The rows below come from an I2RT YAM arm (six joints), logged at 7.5 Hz.
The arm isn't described. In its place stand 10 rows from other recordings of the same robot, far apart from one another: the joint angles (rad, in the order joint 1, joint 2, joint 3, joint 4, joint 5, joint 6), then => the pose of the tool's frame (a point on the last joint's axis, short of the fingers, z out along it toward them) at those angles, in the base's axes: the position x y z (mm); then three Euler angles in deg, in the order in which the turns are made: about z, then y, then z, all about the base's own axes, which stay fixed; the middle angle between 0 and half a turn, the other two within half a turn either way.
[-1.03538, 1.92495, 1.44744, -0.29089, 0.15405, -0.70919] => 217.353 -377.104 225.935 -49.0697 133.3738 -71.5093
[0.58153, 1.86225, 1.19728, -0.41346, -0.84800, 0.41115] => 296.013 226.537 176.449 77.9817 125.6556 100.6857
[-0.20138, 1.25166, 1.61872, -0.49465, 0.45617, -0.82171] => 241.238 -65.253 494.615 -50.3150 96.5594 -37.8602
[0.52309, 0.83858, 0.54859, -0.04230, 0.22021, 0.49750] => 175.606 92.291 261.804 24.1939 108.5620 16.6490
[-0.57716, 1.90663, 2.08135, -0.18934, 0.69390, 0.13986] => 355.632 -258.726 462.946 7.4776 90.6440 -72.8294
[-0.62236, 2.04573, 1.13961, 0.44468, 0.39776, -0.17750] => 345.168 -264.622 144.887 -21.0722 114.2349 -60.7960
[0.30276, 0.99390, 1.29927, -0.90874, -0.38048, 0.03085] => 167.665 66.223 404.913 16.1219 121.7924 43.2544
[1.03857, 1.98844, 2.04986, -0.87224, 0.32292, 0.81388] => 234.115 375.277 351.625 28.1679 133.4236 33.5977
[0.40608, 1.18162, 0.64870, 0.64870, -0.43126, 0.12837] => 239.377 119.126 297.252 4.5718 83.9760 48.1225
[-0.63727, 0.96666, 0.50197, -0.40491, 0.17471, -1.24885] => 146.051 -115.822 191.286 -83.1867 138.8021 -51.8146
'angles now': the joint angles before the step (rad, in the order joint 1, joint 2, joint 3, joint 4, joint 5, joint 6). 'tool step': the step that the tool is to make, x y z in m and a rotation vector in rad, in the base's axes. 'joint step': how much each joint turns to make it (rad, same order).
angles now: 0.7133 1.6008 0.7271 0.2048 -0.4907 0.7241
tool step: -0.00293 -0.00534 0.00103 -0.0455 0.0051 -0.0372
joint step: -0.0020 -0.0267 -0.0061 -0.0551 0.0469 -0.0020
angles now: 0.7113 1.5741 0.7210 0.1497 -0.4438 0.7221
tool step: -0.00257 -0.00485 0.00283 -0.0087 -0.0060 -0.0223
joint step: -0.0044 -0.0287 -0.0139 -0.0143 0.0204 0.0039
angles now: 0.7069 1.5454 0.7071 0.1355 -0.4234 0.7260
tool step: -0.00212 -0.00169 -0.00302 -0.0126 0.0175 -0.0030
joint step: 0.0005 -0.0014 -0.0081 -0.0131 0.0014 0.0040
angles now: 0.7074 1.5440 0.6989 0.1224 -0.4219 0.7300
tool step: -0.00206 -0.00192 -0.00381 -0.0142 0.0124 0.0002
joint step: -0.0002 0.0005 -0.0103 -0.0089 0.0015 -0.0026
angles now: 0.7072 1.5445 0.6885 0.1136 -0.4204 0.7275
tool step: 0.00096 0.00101 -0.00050 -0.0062 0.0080 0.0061
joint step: 0.0000 0.0078 0.0094 -0.0134 -0.0048 -0.0042
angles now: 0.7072 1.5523 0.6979 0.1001 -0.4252 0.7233
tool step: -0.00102 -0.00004 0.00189 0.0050 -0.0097 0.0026
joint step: 0.0023 -0.0088 -0.0030 0.0039 0.0015 -0.0023
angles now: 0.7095 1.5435 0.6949 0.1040 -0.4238 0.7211
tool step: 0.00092 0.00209 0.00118 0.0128 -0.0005 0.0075
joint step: 0.0022 0.0049 0.0061 0.0091 -0.0102 0.0037
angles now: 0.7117 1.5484 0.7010 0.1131 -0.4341 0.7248
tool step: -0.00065 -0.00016 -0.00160 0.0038 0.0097 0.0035
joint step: 0.0001 0.0028 -0.0044 0.0045 -0.0087 0.0050
